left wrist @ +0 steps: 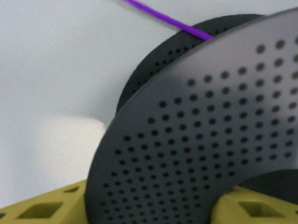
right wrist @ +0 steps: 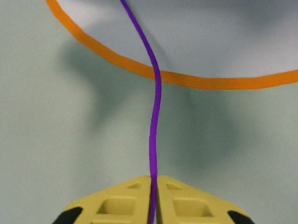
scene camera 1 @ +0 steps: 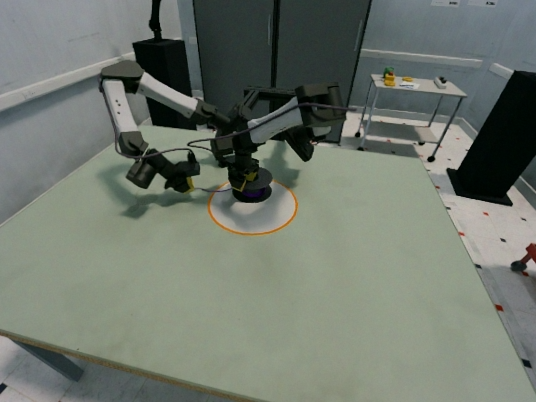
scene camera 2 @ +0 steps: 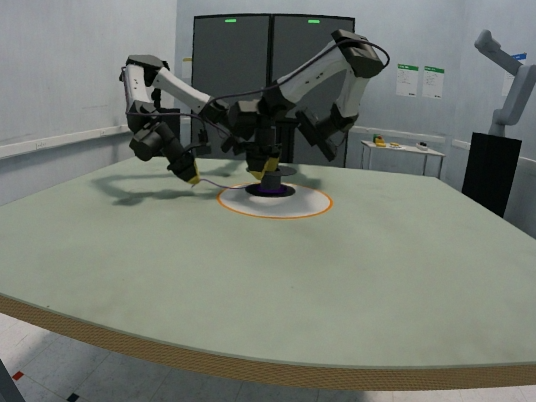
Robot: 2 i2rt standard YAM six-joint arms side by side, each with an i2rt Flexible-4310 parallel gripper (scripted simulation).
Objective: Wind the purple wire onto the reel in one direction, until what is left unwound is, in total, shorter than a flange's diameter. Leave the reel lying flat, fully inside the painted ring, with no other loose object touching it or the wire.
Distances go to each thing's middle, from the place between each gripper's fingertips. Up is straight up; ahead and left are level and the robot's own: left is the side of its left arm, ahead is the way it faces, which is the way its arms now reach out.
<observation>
The black reel (scene camera 2: 271,180) is 5 cm behind my left hand (scene camera 2: 263,178), 1 cm to the left of it and 2 cm below it.
Right now my right hand (scene camera 2: 198,183) is 11 cm past the black reel, 20 cm to the right of it and 1 cm above it.
</observation>
